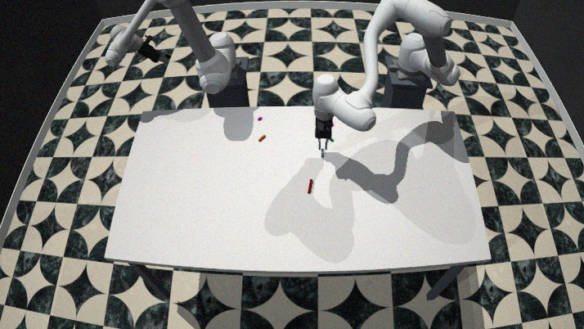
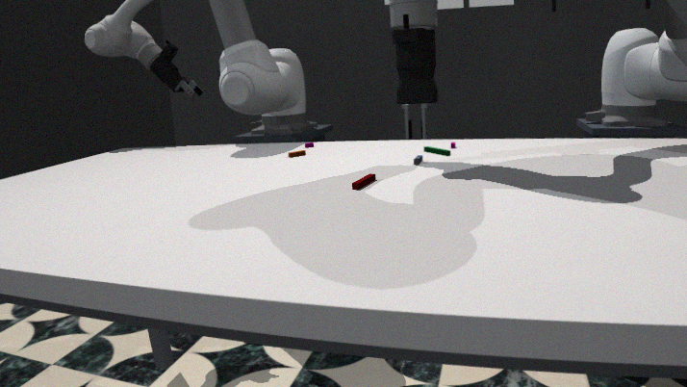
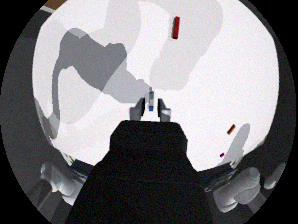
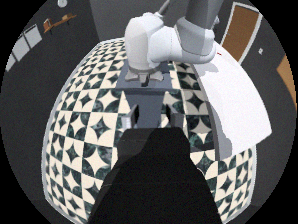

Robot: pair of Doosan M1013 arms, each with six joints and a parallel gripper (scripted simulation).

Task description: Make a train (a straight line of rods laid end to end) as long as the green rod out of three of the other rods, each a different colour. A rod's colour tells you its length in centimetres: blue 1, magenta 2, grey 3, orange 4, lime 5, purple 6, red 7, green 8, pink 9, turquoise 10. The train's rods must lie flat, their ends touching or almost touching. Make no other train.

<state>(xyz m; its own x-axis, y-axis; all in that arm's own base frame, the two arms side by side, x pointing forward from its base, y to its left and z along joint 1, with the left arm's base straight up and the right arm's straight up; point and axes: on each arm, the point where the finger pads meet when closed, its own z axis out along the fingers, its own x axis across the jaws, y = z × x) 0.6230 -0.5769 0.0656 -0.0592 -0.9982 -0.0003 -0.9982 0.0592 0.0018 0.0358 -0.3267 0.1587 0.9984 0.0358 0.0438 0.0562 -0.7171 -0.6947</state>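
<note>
My left gripper is now 6 cm above the grey rod. From my left hand the other things lie so: green rod (11 cm behind, 6 cm below, 3 cm to the left); red rod (18 cm ahead, 6 cm to the right, 6 cm below); blue rod (6 cm below, 2 cm behind).
</note>
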